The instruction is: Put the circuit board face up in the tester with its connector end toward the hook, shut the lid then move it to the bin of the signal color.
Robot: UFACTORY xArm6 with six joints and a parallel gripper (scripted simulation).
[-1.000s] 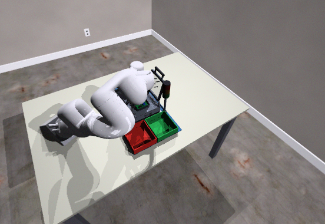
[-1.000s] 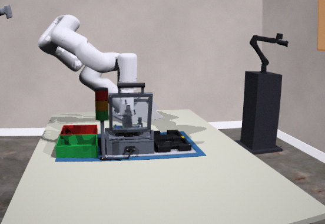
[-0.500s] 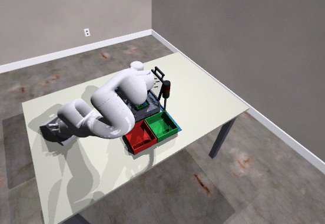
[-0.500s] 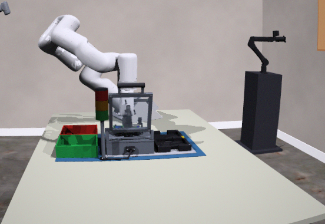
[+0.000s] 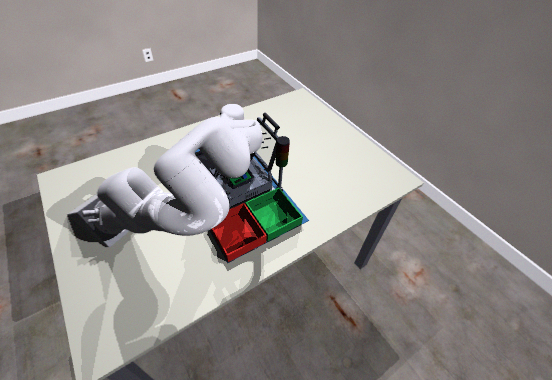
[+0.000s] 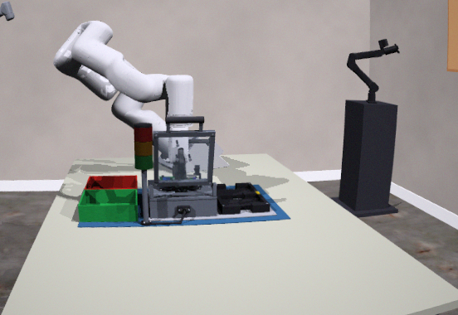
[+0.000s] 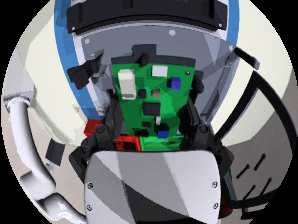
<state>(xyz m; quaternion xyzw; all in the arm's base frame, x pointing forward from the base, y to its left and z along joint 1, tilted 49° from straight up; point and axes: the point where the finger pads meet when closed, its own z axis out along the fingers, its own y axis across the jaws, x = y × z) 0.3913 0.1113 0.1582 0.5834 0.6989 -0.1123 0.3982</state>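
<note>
My gripper is now right at the green circuit board. The rest, counted from my hand: tester plate 1 cm to the left, 1 cm below, 1 cm ahead; green bin 20 cm to the right, 7 cm below, 5 cm ahead; clear lid 13 cm ahead, 10 cm above.
</note>
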